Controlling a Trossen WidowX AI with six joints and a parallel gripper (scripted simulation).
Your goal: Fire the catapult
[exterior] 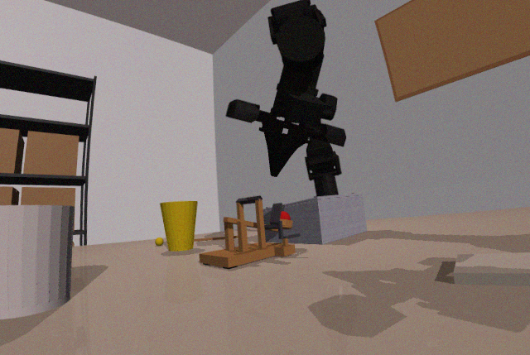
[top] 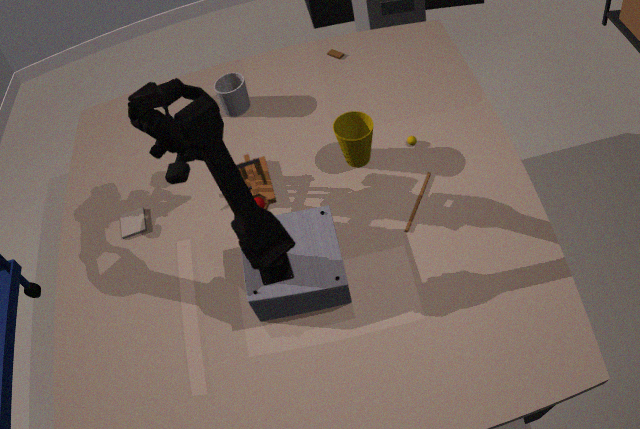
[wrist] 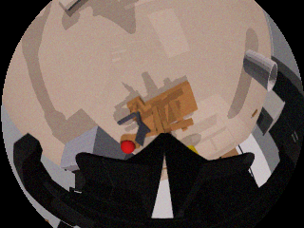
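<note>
Right now my gripper tip is 110 mm past the red ball, 80 mm to the left of it and 70 mm above it. Also, from my gripper tip: white mug 300 mm ahead, 80 mm to the right, 110 mm below; then white tile 270 mm to the left, 130 mm below; then wooden catapult 40 mm behind, 60 mm to the right, 80 mm below.
</note>
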